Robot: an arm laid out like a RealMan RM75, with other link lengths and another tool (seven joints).
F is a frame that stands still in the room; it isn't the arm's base.
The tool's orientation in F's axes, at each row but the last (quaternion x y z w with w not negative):
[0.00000, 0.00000, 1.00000, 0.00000]
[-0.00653, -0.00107, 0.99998, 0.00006]
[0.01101, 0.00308, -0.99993, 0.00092]
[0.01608, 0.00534, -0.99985, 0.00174]
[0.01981, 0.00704, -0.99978, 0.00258]
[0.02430, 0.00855, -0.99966, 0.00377]
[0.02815, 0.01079, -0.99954, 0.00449]
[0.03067, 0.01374, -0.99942, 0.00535]
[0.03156, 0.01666, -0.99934, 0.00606]
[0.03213, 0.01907, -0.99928, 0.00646]
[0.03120, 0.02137, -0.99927, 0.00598]
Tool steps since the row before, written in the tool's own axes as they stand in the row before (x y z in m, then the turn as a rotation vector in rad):
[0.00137, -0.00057, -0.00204, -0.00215, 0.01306, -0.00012]
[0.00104, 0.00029, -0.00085, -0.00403, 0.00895, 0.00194]
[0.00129, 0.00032, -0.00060, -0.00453, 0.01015, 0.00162]
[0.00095, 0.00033, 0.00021, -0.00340, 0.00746, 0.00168]
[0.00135, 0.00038, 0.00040, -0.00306, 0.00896, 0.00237]
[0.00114, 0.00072, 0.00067, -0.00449, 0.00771, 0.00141]
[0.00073, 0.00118, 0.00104, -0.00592, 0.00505, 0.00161]
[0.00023, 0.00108, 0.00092, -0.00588, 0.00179, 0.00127]
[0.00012, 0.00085, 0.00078, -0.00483, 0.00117, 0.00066]
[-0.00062, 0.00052, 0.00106, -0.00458, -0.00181, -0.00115]
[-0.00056, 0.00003, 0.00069, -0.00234, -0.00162, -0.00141]
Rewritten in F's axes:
[-0.00137, 0.00057, -0.00204, 0.00215, -0.01306, -0.00012]
[-0.00103, -0.00029, -0.00086, 0.00400, -0.00895, 0.00197]
[-0.00128, -0.00032, -0.00063, 0.00451, -0.01015, 0.00166]
[-0.00096, -0.00034, 0.00018, 0.00337, -0.00747, 0.00171]
[-0.00136, -0.00039, 0.00034, 0.00301, -0.00898, 0.00236]
[-0.00117, -0.00074, 0.00060, 0.00448, -0.00770, 0.00150]
[-0.00078, -0.00121, 0.00097, 0.00587, -0.00503, 0.00183]
[-0.00027, -0.00111, 0.00087, 0.00581, -0.00177, 0.00158]
[-0.00016, -0.00088, 0.00074, 0.00479, -0.00114, 0.00093]
[0.00056, -0.00055, 0.00108, 0.00462, 0.00191, -0.00078]
[0.00052, -0.00005, 0.00072, 0.00240, 0.00170, -0.00119]

